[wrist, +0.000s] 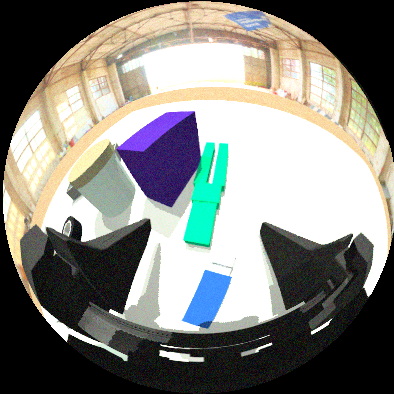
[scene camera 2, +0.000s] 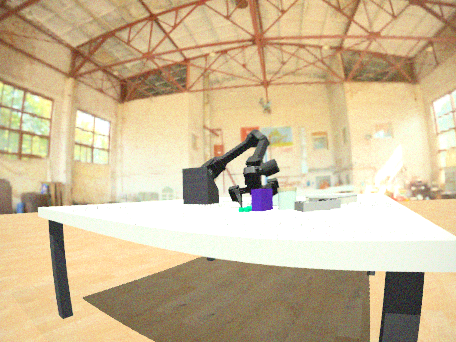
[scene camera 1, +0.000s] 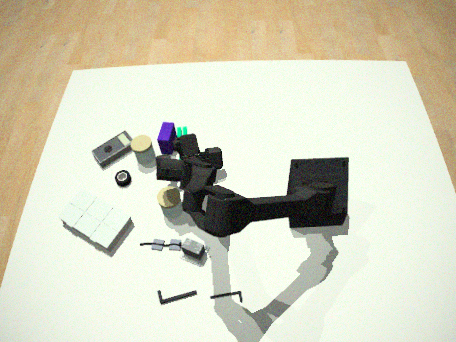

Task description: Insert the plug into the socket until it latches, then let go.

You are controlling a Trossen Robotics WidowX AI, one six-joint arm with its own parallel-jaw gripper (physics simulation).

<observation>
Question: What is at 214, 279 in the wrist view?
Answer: A blue plug.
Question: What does the purple block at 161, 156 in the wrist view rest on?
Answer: The table.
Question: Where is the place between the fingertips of my gripper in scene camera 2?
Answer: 253, 204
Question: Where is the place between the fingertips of my gripper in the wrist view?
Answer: At 207, 226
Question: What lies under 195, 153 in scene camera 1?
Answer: My gripper.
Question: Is my gripper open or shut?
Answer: Open.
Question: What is my gripper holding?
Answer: Nothing.
</observation>
